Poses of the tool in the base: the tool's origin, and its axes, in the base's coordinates. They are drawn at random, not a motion.
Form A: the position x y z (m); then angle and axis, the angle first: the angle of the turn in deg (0 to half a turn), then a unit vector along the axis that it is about.
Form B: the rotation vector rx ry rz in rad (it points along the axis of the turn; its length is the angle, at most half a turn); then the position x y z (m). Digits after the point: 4 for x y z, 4 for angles.
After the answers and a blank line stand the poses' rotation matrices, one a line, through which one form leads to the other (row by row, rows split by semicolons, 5 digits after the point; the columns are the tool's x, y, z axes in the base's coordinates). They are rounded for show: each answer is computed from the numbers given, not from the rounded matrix.
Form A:
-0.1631 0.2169 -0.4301 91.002 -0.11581 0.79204 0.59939
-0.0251 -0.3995 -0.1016 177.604 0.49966 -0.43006 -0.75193
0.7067 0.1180 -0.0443 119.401 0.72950 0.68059 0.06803
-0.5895 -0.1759 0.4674 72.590 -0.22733 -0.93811 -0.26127
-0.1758 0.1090 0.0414 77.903 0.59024 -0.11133 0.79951
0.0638 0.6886 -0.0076 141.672 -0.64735 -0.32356 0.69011
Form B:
-0.1839 1.2580 0.9520 -0.1631 0.2169 -0.4301
1.5488 -1.3331 -2.3308 -0.0251 -0.3995 -0.1016
1.5202 1.4183 0.1418 0.7067 0.1180 -0.0443
-0.2880 -1.1885 -0.3310 -0.5895 -0.1759 0.4674
0.8025 -0.1514 1.0871 -0.1758 0.1090 0.0414
-1.6007 -0.8000 1.7064 0.0638 0.6886 -0.0076

-0.00384 -0.69263 0.72129; 0.50597 0.62081 0.59883; -0.86254 0.36725 0.34806
-0.50003 -0.39814 -0.76906; -0.46101 -0.62939 0.62557; -0.73310 0.66735 0.13117
0.30250 0.68096 0.66692; 0.79949 0.19968 -0.56651; -0.51894 0.70457 -0.48402
0.33542 0.39875 -0.85351; -0.09985 0.91595 0.38868; 0.93676 -0.04515 0.34705
0.48494 -0.83370 0.26415; 0.72982 0.21936 -0.64749; 0.48187 0.50678 0.71483
-0.03667 -0.05421 -0.99786; 0.80175 -0.59766 0.00300; -0.59654 -0.79992 0.06538

